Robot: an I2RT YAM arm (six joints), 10 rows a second.
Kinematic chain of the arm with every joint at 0, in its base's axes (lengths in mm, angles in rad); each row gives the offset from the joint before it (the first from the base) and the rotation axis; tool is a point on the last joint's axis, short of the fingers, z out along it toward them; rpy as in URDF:
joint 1: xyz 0 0 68 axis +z
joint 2: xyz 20 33.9 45.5 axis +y
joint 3: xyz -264 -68.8 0 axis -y
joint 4: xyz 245 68.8 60 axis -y
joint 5: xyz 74 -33.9 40.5 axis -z
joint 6: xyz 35.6 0 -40.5 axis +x
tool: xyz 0 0 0 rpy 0 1.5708 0
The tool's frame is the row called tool.
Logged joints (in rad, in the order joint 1, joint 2, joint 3, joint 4, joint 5, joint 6), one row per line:
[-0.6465 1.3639 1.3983 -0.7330 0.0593 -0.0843]
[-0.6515 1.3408 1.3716 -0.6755 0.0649 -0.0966]
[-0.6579 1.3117 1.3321 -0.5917 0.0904 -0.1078]
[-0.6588 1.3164 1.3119 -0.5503 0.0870 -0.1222]
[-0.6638 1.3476 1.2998 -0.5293 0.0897 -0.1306]
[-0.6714 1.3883 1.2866 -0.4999 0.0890 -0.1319]
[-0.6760 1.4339 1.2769 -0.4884 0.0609 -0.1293]
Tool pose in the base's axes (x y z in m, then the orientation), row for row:
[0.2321 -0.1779 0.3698 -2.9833 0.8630 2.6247]
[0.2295 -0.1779 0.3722 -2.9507 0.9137 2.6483]
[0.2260 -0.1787 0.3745 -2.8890 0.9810 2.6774]
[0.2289 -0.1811 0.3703 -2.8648 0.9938 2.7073]
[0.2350 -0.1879 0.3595 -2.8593 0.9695 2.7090]
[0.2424 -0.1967 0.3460 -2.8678 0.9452 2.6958]
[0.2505 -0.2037 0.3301 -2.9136 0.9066 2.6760]
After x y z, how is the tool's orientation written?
As angles about the fixed x, y, z axes (roll, pitch, yaw), in radians.
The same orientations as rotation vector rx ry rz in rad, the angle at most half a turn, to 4 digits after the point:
[0.6711 2.2089 -0.4484]
[0.6534 2.1607 -0.4799]
[0.6465 2.0915 -0.5382]
[0.6268 2.0813 -0.5480]
[0.6306 2.1055 -0.5519]
[0.6427 2.1287 -0.5487]
[0.6440 2.1697 -0.5057]

